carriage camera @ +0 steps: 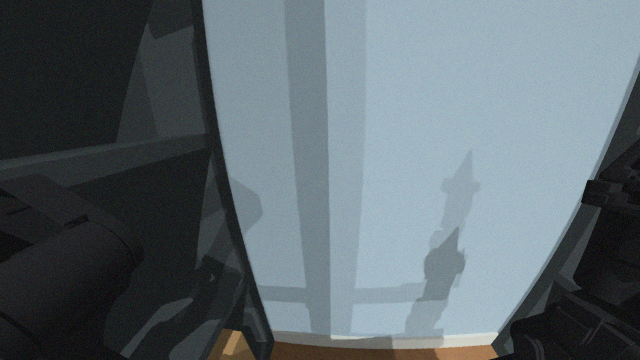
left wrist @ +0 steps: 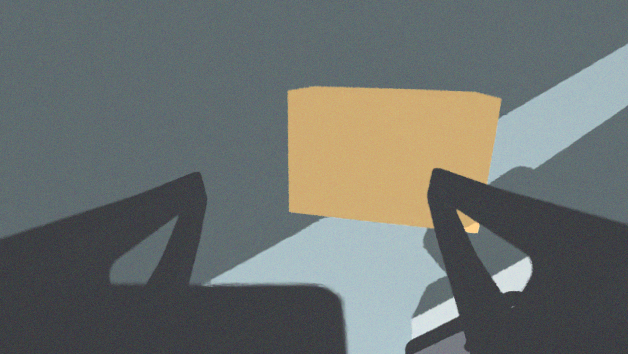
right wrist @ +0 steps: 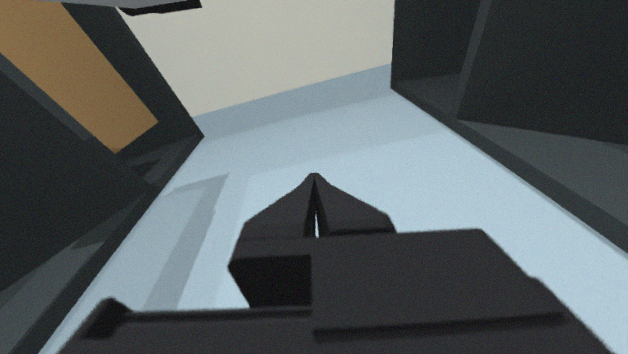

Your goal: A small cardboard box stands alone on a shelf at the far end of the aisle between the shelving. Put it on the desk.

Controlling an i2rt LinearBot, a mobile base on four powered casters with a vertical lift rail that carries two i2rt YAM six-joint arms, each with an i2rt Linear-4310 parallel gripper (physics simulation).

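Places are measured from the left arm's base along level axes (x ahead, y left, z up), in metres.
Pixels of known places: left gripper, fingertip midpoint: (left wrist: 317,184); right gripper, fingertip midpoint: (right wrist: 314,180).
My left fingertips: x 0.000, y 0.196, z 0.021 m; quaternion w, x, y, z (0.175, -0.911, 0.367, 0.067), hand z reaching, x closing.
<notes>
Ahead of a thing's pixels: the offset from my left fingertips to its top centre. Level surfaces: height alone.
The small cardboard box @[0.021 m ahead, 0.014 m right, 0.026 m down] (left wrist: 370,150) lies on the grey shelf surface @[0.076 m down] (left wrist: 125,100) in the left wrist view, its edges nearly square to that view. My left gripper (left wrist: 317,184) is open and empty. The box is beyond the fingertips and to the right of the middle of the gap. The right finger covers its lower right part; whether it touches the box I cannot tell. My right gripper (right wrist: 314,180) is shut with nothing between its fingers, above the pale aisle floor. The desk cannot be made out in these views.
Dark shelving stands on both sides of the pale aisle floor (carriage camera: 425,100) (right wrist: 380,150). My left arm (carriage camera: 75,270) reaches in at the left shelving, and my right arm shows at the right edge. An orange-brown panel @[0.004 m ahead, 0.073 m right, 1.108 m up] (right wrist: 90,70) stands behind the left shelving in the right wrist view.
</notes>
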